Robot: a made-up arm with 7 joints.
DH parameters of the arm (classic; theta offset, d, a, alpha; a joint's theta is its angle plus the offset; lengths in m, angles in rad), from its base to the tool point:
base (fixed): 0 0 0 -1.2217
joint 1: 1.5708 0 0 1.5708
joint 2: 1.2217 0 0 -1.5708
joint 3: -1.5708 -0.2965 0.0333 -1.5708
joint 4: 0 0 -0.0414 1.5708
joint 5: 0 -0.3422 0 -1.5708
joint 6: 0 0 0 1.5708
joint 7: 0 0 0 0
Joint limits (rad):
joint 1: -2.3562..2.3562
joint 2: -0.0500..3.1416
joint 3: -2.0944..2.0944
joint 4: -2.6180..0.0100
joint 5: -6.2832..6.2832
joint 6: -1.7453..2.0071
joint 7: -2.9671..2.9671
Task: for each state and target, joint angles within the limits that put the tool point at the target. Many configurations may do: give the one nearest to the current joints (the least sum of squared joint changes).
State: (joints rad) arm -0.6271 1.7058 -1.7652 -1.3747 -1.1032 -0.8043 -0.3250
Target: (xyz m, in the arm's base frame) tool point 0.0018 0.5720 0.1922
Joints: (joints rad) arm -0.6269 2.3901 -1.5966 -0.9400 -1.1032 -0.8043 -0.3250
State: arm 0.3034 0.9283 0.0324 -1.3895 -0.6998 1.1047 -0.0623
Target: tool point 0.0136 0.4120 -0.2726
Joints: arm 0.9932 0.8373 0.4475 -1.6251 -0.6998 1.1047 -0.0623
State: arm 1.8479 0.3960 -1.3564 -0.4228 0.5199 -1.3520 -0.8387
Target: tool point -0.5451 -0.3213 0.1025
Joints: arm 1.9707 0.1144 -1.3931 -0.3930 0.5199 -1.3520 -0.8387
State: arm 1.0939 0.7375 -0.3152 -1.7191 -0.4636 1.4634 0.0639
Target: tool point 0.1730 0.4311 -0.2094
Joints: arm 0.7458 1.2500 0.2727 -1.5485 -0.4636 1.4634 0.0639
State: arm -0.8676 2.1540 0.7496 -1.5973 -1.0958 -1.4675 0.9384
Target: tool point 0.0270 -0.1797 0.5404
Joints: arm -0.3664 2.9679 0.8223 -1.1967 -1.0958 -1.4675 0.9384
